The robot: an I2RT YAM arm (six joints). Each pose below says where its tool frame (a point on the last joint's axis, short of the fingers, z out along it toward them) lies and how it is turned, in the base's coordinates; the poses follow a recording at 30 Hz.
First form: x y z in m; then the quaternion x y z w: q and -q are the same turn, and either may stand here.
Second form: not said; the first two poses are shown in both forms.
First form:
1: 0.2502, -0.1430, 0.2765, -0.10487, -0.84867, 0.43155, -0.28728
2: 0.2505, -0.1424, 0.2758, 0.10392, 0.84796, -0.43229, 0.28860
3: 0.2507, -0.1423, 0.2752, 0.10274, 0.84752, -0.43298, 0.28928
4: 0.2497, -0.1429, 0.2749, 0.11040, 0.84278, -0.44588, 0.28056
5: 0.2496, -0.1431, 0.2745, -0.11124, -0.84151, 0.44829, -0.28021
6: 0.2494, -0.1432, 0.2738, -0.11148, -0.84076, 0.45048, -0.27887
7: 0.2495, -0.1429, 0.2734, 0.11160, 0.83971, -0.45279, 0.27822
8: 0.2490, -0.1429, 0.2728, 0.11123, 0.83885, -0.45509, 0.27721
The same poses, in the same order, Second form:
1: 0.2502, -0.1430, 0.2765, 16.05, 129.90, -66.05
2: 0.2505, -0.1424, 0.2758, 15.90, 129.70, -66.12
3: 0.2507, -0.1423, 0.2752, 15.71, 129.59, -66.21
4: 0.2497, -0.1429, 0.2749, 16.96, 129.44, -68.48
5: 0.2496, -0.1431, 0.2745, 17.09, 129.26, -68.86
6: 0.2494, -0.1432, 0.2738, 17.14, 129.23, -69.24
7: 0.2495, -0.1429, 0.2734, 17.16, 129.12, -69.62
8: 0.2490, -0.1429, 0.2728, 17.11, 129.05, -70.01
